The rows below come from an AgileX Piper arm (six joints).
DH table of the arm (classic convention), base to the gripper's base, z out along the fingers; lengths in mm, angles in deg. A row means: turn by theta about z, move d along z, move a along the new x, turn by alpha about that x. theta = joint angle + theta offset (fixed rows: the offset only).
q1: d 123, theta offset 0, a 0, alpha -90
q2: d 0, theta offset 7.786, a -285.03, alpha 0
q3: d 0, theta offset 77.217, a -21.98, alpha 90
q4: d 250.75, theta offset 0, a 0, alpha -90
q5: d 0, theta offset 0, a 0, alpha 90
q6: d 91, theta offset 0, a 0, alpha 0
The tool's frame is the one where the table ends.
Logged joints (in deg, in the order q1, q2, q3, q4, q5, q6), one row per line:
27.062, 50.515, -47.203, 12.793, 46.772, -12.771
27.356, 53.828, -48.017, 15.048, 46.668, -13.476
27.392, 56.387, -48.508, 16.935, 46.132, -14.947
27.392, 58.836, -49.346, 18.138, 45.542, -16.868
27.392, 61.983, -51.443, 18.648, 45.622, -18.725
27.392, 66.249, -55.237, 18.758, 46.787, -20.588
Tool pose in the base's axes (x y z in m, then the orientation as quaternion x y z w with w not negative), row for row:
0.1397, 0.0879, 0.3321, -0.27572, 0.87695, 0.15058, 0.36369
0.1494, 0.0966, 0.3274, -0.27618, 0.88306, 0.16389, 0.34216
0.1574, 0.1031, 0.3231, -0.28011, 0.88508, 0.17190, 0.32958
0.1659, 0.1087, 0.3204, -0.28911, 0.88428, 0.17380, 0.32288
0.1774, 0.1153, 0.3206, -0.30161, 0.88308, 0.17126, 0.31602
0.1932, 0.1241, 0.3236, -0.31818, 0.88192, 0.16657, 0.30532
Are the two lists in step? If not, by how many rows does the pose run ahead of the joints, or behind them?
They are in step.
